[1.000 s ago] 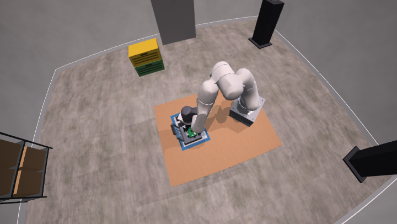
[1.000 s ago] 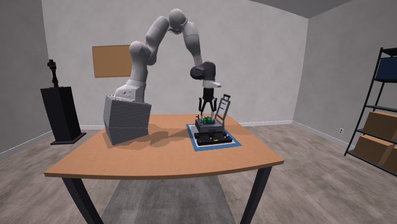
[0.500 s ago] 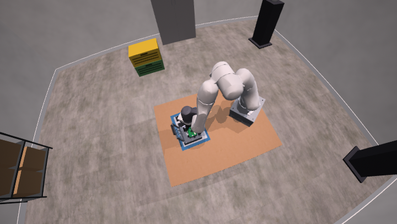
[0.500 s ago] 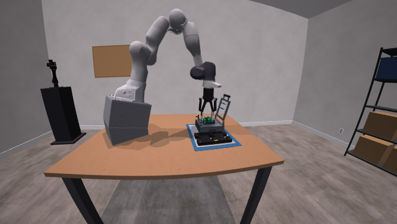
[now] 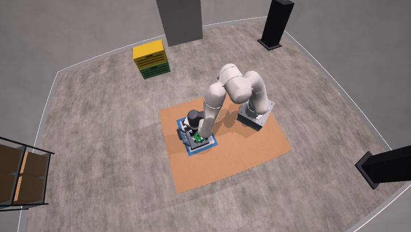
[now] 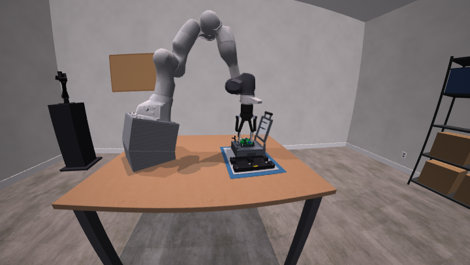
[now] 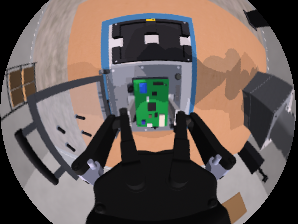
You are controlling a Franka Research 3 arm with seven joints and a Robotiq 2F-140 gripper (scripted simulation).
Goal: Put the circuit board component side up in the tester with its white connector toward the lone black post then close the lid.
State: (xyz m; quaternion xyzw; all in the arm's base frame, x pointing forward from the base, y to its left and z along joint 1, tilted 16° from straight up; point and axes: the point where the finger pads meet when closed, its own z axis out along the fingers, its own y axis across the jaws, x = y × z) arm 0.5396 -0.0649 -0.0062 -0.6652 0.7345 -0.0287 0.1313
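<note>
The green circuit board is 2 cm below my hand. Also, from my hand: tester lid: 13 cm ahead, 8 cm above, 1 cm to the right.
</note>
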